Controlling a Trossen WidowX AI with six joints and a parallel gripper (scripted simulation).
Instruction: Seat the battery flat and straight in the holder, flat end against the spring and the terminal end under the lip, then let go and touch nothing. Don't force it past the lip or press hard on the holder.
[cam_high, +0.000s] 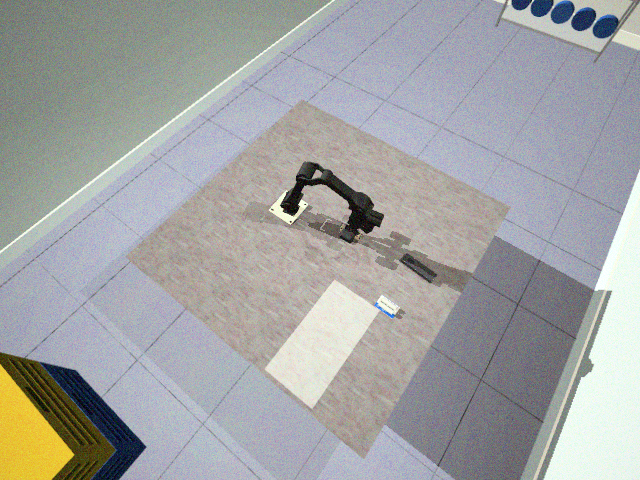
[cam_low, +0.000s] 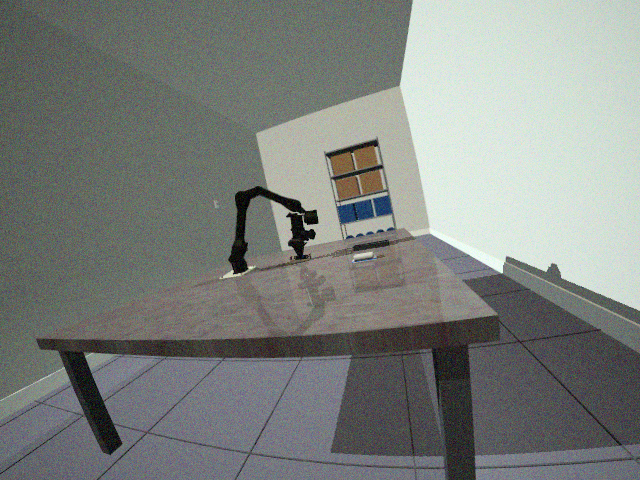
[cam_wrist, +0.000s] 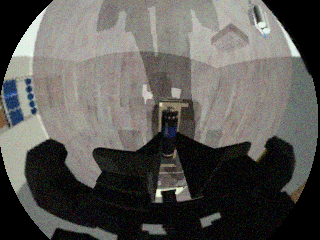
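My gripper tip is now right at the battery. The rest, counted from my gripper tip: black remote (34 cm ahead, 3 cm to the right).
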